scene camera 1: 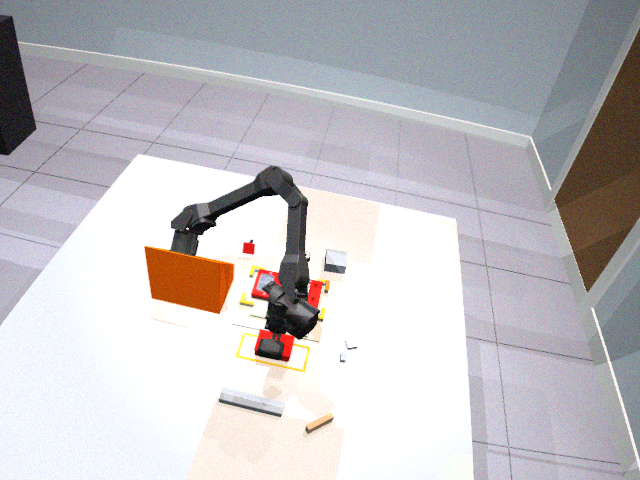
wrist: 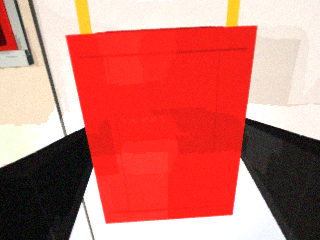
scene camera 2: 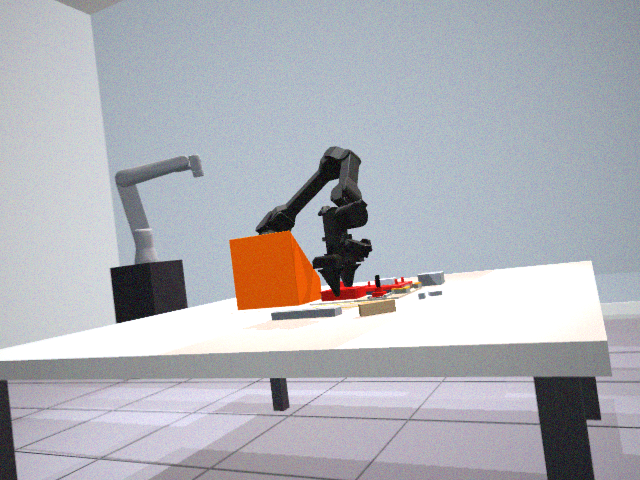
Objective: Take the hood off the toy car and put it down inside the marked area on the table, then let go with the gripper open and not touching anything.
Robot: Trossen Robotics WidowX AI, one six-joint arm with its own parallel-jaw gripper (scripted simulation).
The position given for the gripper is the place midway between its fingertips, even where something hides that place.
The gripper [scene camera 2: 343, 294] carries a hood [wrist: 164, 109]. Further things: a grey bar [scene camera 1: 249, 401].
The gripper is seen too in scene camera 1 [scene camera 1: 274, 346] and in the wrist view [wrist: 164, 129]. The wrist view does not show the grey bar: it is out of frame.
